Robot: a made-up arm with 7 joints. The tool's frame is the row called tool. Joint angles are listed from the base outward.
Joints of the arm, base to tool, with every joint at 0 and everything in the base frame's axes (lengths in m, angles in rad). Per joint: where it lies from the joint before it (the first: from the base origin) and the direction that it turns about. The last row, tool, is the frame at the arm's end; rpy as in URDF.
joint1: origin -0.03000 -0.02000 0.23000 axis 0 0 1
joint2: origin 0.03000 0.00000 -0.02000 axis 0 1 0
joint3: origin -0.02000 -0.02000 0.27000 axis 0 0 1
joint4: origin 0.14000 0.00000 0.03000 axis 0 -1 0
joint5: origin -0.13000 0.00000 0.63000 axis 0 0 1
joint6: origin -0.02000 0.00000 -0.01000 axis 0 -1 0
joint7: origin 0.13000 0.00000 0.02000 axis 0 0 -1
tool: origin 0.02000 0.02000 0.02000 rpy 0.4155 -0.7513 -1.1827
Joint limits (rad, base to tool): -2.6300..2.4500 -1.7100..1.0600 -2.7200..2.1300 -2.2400..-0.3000 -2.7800..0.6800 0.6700..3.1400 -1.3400..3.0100
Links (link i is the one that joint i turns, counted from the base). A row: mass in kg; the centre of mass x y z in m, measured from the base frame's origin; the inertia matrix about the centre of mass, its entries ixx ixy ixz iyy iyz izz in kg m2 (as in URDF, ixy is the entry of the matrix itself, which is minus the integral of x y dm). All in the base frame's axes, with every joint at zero. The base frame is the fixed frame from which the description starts. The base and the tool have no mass.
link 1: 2.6; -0.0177 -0.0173 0.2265; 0.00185 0 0 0.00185 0 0.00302
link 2: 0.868; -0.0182 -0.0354 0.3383; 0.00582 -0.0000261 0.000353 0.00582 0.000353 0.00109
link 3: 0.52; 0.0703 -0.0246 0.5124; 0.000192 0 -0.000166 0.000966 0 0.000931
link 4: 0.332; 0.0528 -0.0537 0.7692; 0.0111 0 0.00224 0.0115 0 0.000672
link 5: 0.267; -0.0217 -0.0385 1.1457; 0.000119 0 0 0.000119 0 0.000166
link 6: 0.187; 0.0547 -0.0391 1.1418; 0.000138 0 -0.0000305 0.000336 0 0.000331
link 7: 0.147; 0.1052 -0.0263 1.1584; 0.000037 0 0 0.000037 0 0.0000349
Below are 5 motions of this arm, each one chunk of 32 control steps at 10 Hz.
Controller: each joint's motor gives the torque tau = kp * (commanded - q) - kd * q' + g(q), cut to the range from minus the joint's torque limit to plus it. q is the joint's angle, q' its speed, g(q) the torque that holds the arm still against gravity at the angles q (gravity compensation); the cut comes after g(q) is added. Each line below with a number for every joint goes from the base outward.
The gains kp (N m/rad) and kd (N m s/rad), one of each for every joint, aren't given. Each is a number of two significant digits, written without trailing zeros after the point. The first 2 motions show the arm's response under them.
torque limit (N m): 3.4 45 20 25 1.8 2.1 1.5
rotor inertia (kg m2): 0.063 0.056 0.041 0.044 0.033 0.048 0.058
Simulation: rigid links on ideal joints. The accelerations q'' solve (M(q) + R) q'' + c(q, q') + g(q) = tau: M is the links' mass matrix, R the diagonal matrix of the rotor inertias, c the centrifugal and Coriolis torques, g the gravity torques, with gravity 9.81 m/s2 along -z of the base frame. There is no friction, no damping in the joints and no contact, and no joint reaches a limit. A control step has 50 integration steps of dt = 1/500 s. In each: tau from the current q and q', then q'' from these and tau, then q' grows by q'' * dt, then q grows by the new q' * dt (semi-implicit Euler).
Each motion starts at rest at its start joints. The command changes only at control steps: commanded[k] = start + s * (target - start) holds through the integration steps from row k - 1 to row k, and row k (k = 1, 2, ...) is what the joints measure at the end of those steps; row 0 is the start. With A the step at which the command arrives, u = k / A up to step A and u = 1 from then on. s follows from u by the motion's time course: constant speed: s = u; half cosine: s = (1 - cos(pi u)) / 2; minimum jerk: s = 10 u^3 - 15 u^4 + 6 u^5; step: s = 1 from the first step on.
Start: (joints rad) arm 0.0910 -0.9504 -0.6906 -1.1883 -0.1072 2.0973 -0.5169
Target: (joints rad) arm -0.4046 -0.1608 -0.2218 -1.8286 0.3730 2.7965 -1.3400
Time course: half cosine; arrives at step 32
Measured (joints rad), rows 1 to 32:
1: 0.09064 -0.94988 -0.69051 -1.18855 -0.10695 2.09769 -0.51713
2: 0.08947 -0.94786 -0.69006 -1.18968 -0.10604 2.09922 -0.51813
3: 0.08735 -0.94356 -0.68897 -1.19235 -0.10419 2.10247 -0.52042
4: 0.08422 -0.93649 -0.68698 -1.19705 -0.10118 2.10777 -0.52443
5: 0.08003 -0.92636 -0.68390 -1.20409 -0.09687 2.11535 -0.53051
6: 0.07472 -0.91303 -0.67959 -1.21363 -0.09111 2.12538 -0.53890
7: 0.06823 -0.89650 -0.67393 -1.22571 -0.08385 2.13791 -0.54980
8: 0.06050 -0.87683 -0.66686 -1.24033 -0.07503 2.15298 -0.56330
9: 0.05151 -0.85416 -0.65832 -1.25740 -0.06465 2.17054 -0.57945
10: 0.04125 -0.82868 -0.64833 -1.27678 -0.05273 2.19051 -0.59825
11: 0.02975 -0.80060 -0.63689 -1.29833 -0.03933 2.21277 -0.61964
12: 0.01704 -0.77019 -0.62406 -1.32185 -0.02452 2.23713 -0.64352
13: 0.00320 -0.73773 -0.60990 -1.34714 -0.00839 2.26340 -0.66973
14: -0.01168 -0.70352 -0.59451 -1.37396 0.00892 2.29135 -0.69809
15: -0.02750 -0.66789 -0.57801 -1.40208 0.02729 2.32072 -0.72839
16: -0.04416 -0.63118 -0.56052 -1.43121 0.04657 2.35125 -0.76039
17: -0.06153 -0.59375 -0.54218 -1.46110 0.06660 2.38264 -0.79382
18: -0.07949 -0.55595 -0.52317 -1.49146 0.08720 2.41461 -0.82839
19: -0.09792 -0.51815 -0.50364 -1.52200 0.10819 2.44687 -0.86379
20: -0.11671 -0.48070 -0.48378 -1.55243 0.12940 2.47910 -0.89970
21: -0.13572 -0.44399 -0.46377 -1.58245 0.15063 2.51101 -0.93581
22: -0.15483 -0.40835 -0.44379 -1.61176 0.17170 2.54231 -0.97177
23: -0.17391 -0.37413 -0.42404 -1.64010 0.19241 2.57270 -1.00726
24: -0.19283 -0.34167 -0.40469 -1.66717 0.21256 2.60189 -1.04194
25: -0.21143 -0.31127 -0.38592 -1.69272 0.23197 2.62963 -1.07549
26: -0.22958 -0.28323 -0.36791 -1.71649 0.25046 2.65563 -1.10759
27: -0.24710 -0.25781 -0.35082 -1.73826 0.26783 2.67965 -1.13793
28: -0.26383 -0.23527 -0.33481 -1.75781 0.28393 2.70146 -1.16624
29: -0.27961 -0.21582 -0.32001 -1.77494 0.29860 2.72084 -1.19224
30: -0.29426 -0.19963 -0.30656 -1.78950 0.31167 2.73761 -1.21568
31: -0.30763 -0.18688 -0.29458 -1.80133 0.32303 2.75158 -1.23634
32: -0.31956 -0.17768 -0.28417 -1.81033 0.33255 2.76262 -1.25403
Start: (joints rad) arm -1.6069 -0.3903 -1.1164 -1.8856 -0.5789 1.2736 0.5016
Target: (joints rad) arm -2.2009 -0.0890 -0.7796 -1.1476 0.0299 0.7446 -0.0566
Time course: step
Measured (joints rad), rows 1 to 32:
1: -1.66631 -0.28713 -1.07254 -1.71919 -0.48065 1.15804 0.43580
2: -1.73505 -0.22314 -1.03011 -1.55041 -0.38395 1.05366 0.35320
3: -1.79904 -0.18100 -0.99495 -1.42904 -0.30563 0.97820 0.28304
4: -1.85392 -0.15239 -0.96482 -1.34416 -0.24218 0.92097 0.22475
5: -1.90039 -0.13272 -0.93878 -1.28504 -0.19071 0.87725 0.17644
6: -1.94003 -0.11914 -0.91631 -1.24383 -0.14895 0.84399 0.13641
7: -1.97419 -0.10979 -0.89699 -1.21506 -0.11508 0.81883 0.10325
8: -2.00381 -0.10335 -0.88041 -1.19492 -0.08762 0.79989 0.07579
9: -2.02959 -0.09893 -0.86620 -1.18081 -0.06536 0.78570 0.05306
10: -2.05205 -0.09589 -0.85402 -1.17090 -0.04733 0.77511 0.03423
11: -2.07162 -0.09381 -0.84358 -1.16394 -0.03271 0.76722 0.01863
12: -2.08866 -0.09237 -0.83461 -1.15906 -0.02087 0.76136 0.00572
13: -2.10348 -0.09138 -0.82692 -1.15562 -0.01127 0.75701 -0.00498
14: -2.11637 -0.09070 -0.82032 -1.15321 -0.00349 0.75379 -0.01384
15: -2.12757 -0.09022 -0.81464 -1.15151 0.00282 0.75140 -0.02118
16: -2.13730 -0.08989 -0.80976 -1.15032 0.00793 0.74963 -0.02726
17: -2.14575 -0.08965 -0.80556 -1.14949 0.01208 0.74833 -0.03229
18: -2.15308 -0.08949 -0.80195 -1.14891 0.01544 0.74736 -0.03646
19: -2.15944 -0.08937 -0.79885 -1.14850 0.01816 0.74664 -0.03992
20: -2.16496 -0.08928 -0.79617 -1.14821 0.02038 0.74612 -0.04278
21: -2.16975 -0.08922 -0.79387 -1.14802 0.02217 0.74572 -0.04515
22: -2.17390 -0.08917 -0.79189 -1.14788 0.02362 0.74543 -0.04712
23: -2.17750 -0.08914 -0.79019 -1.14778 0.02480 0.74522 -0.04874
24: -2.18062 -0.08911 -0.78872 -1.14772 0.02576 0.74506 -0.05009
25: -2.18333 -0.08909 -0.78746 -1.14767 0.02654 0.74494 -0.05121
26: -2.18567 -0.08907 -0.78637 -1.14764 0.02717 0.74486 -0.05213
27: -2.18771 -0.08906 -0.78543 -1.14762 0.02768 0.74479 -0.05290
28: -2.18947 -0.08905 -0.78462 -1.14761 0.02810 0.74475 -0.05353
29: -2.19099 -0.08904 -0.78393 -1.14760 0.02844 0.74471 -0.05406
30: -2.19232 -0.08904 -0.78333 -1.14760 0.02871 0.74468 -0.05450
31: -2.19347 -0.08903 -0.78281 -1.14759 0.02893 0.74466 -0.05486
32: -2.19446 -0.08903 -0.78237 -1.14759 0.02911 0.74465 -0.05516
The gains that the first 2 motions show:
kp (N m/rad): 11 130 38 39 4.9 3.6 3
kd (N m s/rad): 8 33 25 12 2.4 1.3 1.7
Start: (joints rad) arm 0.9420 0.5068 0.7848 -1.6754 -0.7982 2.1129 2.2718
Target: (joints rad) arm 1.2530 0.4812 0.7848 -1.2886 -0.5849 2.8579 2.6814
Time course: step
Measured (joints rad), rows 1 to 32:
1: 0.97277 0.50723 0.77737 -1.59122 -0.76530 2.21710 2.32016
2: 1.00482 0.49733 0.77821 -1.50120 -0.72934 2.37832 2.38075
3: 1.03516 0.48972 0.78003 -1.43515 -0.70037 2.50943 2.43215
4: 1.06311 0.48509 0.78164 -1.38947 -0.67759 2.60611 2.47481
5: 1.08830 0.48251 0.78289 -1.35822 -0.65962 2.67600 2.51017
6: 1.11064 0.48118 0.78383 -1.33683 -0.64535 2.72635 2.53949
7: 1.13025 0.48056 0.78451 -1.32215 -0.63393 2.76265 2.56379
8: 1.14734 0.48034 0.78500 -1.31204 -0.62476 2.78886 2.58393
9: 1.16217 0.48031 0.78535 -1.30505 -0.61736 2.80780 2.60063
10: 1.17500 0.48038 0.78559 -1.30020 -0.61138 2.82151 2.61447
11: 1.18607 0.48049 0.78575 -1.29682 -0.60652 2.83145 2.62594
12: 1.19561 0.48060 0.78584 -1.29446 -0.60258 2.83866 2.63544
13: 1.20382 0.48071 0.78589 -1.29281 -0.59938 2.84389 2.64332
14: 1.21088 0.48080 0.78590 -1.29164 -0.59676 2.84769 2.64984
15: 1.21694 0.48088 0.78589 -1.29082 -0.59463 2.85045 2.65525
16: 1.22214 0.48094 0.78586 -1.29023 -0.59289 2.85246 2.65973
17: 1.22659 0.48099 0.78581 -1.28981 -0.59147 2.85393 2.66345
18: 1.23041 0.48103 0.78576 -1.28951 -0.59031 2.85500 2.66652
19: 1.23368 0.48106 0.78570 -1.28929 -0.58935 2.85577 2.66907
20: 1.23648 0.48109 0.78564 -1.28913 -0.58857 2.85634 2.67119
21: 1.23888 0.48111 0.78558 -1.28901 -0.58793 2.85675 2.67294
22: 1.24092 0.48113 0.78552 -1.28892 -0.58740 2.85706 2.67439
23: 1.24268 0.48114 0.78546 -1.28885 -0.58696 2.85728 2.67559
24: 1.24417 0.48115 0.78540 -1.28880 -0.58661 2.85744 2.67659
25: 1.24546 0.48116 0.78534 -1.28876 -0.58631 2.85756 2.67741
26: 1.24655 0.48117 0.78529 -1.28873 -0.58607 2.85765 2.67809
27: 1.24749 0.48117 0.78524 -1.28871 -0.58587 2.85771 2.67866
28: 1.24829 0.48118 0.78520 -1.28869 -0.58570 2.85776 2.67913
29: 1.24897 0.48118 0.78516 -1.28868 -0.58557 2.85780 2.67952
30: 1.24956 0.48118 0.78512 -1.28866 -0.58545 2.85782 2.67984
31: 1.25005 0.48119 0.78509 -1.28865 -0.58536 2.85784 2.68011
32: 1.25048 0.48119 0.78506 -1.28864 -0.58528 2.85785 2.68033

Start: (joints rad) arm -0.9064 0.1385 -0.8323 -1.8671 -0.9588 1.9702 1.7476
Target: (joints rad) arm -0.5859 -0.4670 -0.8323 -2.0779 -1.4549 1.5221 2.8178
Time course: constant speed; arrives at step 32
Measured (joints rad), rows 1 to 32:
1: -0.90516 0.13260 -0.83226 -1.86953 -0.96157 1.96735 1.75154
2: -0.90287 0.12233 -0.83226 -1.87291 -0.96669 1.96166 1.76043
3: -0.89967 0.10915 -0.83230 -1.87699 -0.97372 1.95384 1.77354
4: -0.89565 0.09403 -0.83236 -1.88165 -0.98231 1.94444 1.79014
5: -0.89088 0.07764 -0.83243 -1.88677 -0.99218 1.93385 1.80964
6: -0.88544 0.06039 -0.83249 -1.89226 -1.00311 1.92238 1.83153
7: -0.87939 0.04259 -0.83254 -1.89803 -1.01490 1.91024 1.85540
8: -0.87281 0.02441 -0.83257 -1.90402 -1.02740 1.89763 1.88092
9: -0.86575 0.00599 -0.83259 -1.91016 -1.04046 1.88465 1.90779
10: -0.85829 -0.01259 -0.83260 -1.91643 -1.05399 1.87141 1.93580
11: -0.85046 -0.03129 -0.83260 -1.92278 -1.06789 1.85798 1.96473
12: -0.84232 -0.05006 -0.83259 -1.92920 -1.08210 1.84440 1.99444
13: -0.83392 -0.06887 -0.83257 -1.93567 -1.09656 1.83072 2.02479
14: -0.82529 -0.08772 -0.83255 -1.94218 -1.11122 1.81696 2.05567
15: -0.81645 -0.10660 -0.83252 -1.94870 -1.12604 1.80313 2.08699
16: -0.80745 -0.12548 -0.83250 -1.95525 -1.14099 1.78927 2.11867
17: -0.79831 -0.14438 -0.83247 -1.96181 -1.15605 1.77537 2.15066
18: -0.78904 -0.16328 -0.83244 -1.96838 -1.17119 1.76145 2.18289
19: -0.77966 -0.18219 -0.83242 -1.97496 -1.18641 1.74751 2.21534
20: -0.77020 -0.20111 -0.83239 -1.98154 -1.20167 1.73355 2.24795
21: -0.76066 -0.22002 -0.83236 -1.98812 -1.21699 1.71959 2.28071
22: -0.75105 -0.23894 -0.83234 -1.99471 -1.23234 1.70562 2.31358
23: -0.74138 -0.25785 -0.83232 -2.00130 -1.24772 1.69164 2.34655
24: -0.73167 -0.27677 -0.83230 -2.00789 -1.26312 1.67765 2.37961
25: -0.72191 -0.29569 -0.83228 -2.01448 -1.27854 1.66366 2.41273
26: -0.71212 -0.31461 -0.83226 -2.02107 -1.29398 1.64967 2.44590
27: -0.70230 -0.33353 -0.83224 -2.02767 -1.30943 1.63568 2.47912
28: -0.69245 -0.35245 -0.83223 -2.03426 -1.32489 1.62168 2.51238
29: -0.68258 -0.37137 -0.83222 -2.04085 -1.34036 1.60769 2.54567
30: -0.67269 -0.39029 -0.83220 -2.04744 -1.35584 1.59369 2.57899
31: -0.66279 -0.40921 -0.83219 -2.05403 -1.37132 1.57969 2.61233
32: -0.65287 -0.42813 -0.83218 -2.06063 -1.38681 1.56569 2.64569

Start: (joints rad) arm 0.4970 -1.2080 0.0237 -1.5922 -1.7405 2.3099 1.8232
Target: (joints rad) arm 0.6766 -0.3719 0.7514 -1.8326 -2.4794 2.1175 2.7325
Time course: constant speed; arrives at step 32
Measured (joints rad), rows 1 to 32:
1: 0.49821 -1.20077 0.02651 -1.59173 -1.74328 2.30888 1.82666
2: 0.49992 -1.18704 0.03217 -1.59403 -1.75006 2.30649 1.83431
3: 0.50200 -1.16886 0.04028 -1.59852 -1.76024 2.30299 1.84549
4: 0.50443 -1.14780 0.05048 -1.60437 -1.77311 2.29869 1.85960
5: 0.50718 -1.12490 0.06247 -1.61104 -1.78807 2.29386 1.87615
6: 0.51023 -1.10082 0.07601 -1.61816 -1.80467 2.28867 1.89472
7: 0.51356 -1.07600 0.09086 -1.62553 -1.82256 2.28323 1.91497
8: 0.51713 -1.05070 0.10684 -1.63304 -1.84148 2.27763 1.93662
9: 0.52093 -1.02510 0.12380 -1.64060 -1.86121 2.27193 1.95942
10: 0.52493 -0.99930 0.14159 -1.64819 -1.88160 2.26615 1.98319
11: 0.52911 -0.97339 0.16008 -1.65579 -1.90251 2.26031 2.00775
12: 0.53345 -0.94739 0.17919 -1.66338 -1.92384 2.25444 2.03297
13: 0.53793 -0.92134 0.19882 -1.67096 -1.94551 2.24854 2.05874
14: 0.54254 -0.89527 0.21890 -1.67854 -1.96745 2.24262 2.08496
15: 0.54727 -0.86917 0.23936 -1.68610 -1.98962 2.23668 2.11156
16: 0.55209 -0.84306 0.26015 -1.69366 -2.01196 2.23074 2.13847
17: 0.55699 -0.81695 0.28122 -1.70121 -2.03445 2.22479 2.16563
18: 0.56198 -0.79083 0.30253 -1.70876 -2.05705 2.21883 2.19301
19: 0.56703 -0.76470 0.32404 -1.71630 -2.07975 2.21286 2.22057
20: 0.57214 -0.73858 0.34573 -1.72384 -2.10252 2.20689 2.24827
21: 0.57730 -0.71245 0.36757 -1.73137 -2.12536 2.20092 2.27610
22: 0.58251 -0.68633 0.38954 -1.73890 -2.14824 2.19495 2.30403
23: 0.58776 -0.66020 0.41163 -1.74643 -2.17116 2.18897 2.33204
24: 0.59305 -0.63408 0.43380 -1.75396 -2.19412 2.18300 2.36012
25: 0.59837 -0.60795 0.45606 -1.76149 -2.21711 2.17702 2.38825
26: 0.60372 -0.58183 0.47838 -1.76901 -2.24011 2.17104 2.41644
27: 0.60910 -0.55571 0.50077 -1.77654 -2.26313 2.16506 2.44466
28: 0.61450 -0.52958 0.52321 -1.78406 -2.28617 2.15908 2.47292
29: 0.61993 -0.50346 0.54569 -1.79158 -2.30921 2.15310 2.50121
30: 0.62537 -0.47734 0.56820 -1.79910 -2.33227 2.14712 2.52951
31: 0.63084 -0.45122 0.59075 -1.80662 -2.35533 2.14114 2.55784
32: 0.63632 -0.42510 0.61333 -1.81414 -2.37840 2.13516 2.58618

